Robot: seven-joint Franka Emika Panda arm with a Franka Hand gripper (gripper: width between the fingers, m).
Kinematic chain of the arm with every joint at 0, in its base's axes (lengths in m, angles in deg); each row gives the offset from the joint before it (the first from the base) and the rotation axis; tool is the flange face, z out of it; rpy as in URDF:
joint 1: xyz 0 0 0.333 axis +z
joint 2: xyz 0 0 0 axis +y
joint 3: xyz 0 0 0.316 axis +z
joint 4: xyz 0.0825 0 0 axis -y
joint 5: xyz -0.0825 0 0.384 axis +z
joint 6: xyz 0 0 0 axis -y
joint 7: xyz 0.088 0 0 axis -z
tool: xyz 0 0 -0.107 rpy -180 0 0
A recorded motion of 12 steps. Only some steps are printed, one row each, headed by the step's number.
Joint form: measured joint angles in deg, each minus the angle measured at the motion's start. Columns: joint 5, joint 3, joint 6, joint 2, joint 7, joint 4, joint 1.
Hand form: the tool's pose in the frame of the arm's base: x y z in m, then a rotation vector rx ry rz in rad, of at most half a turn. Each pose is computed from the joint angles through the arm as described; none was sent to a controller.
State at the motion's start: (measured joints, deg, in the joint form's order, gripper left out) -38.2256 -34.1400 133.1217 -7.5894 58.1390 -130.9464 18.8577
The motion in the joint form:
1: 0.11 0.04 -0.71 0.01 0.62 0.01 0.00
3: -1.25 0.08 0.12 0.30 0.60 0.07 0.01
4: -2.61 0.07 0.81 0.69 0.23 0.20 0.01
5: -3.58 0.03 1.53 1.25 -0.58 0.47 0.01
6: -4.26 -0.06 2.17 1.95 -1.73 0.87 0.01
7: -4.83 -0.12 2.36 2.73 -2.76 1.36 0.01
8: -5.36 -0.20 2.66 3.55 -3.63 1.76 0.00
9: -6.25 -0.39 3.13 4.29 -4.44 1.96 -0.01
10: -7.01 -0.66 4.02 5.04 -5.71 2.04 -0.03
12: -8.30 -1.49 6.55 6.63 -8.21 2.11 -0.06
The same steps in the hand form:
1: 0.4920 -0.1507 0.4139 2.4949 -1.1616 0.4199
3: 0.4942 -0.1498 0.4137 2.4931 -1.1286 0.4408
4: 0.4963 -0.1495 0.4131 2.4914 -1.0885 0.4560
5: 0.4992 -0.1495 0.4123 2.4933 -1.0458 0.4668
6: 0.5025 -0.1500 0.4112 2.4964 -1.0019 0.4723
7: 0.5057 -0.1508 0.4097 2.4945 -0.9635 0.4690
8: 0.5085 -0.1516 0.4072 2.4924 -0.9289 0.4652
9: 0.5105 -0.1529 0.4039 2.4890 -0.8898 0.4624
10: 0.5123 -0.1543 0.4001 2.4919 -0.8423 0.4610
12: 0.5158 -0.1583 0.3918 2.5010 -0.7532 0.4655

